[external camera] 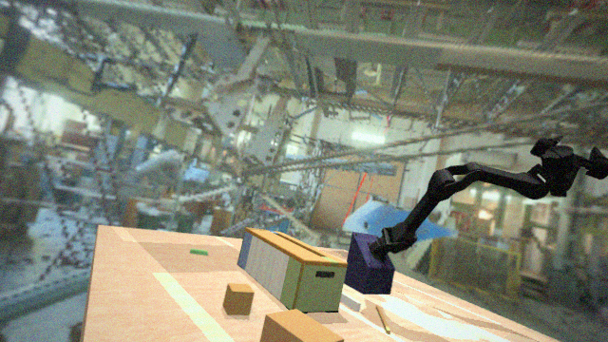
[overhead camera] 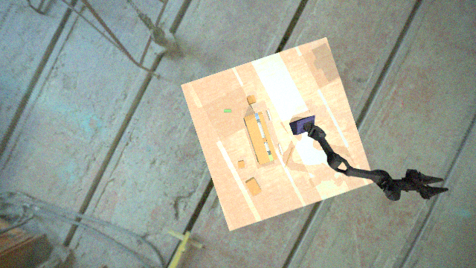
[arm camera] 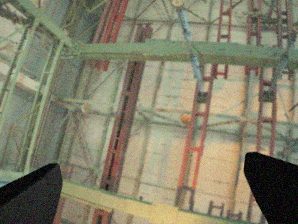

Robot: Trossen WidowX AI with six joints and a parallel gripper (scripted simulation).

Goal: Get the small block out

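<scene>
The box lies 650 mm ahead of my gripper tip, 570 mm below it and 440 mm to the right of it. From my gripper tip the other things lie so: thin stick: 630 mm below, 500 mm ahead, 200 mm to the right; orange-brown block: 670 mm ahead, 550 mm below, 410 mm to the right.
</scene>
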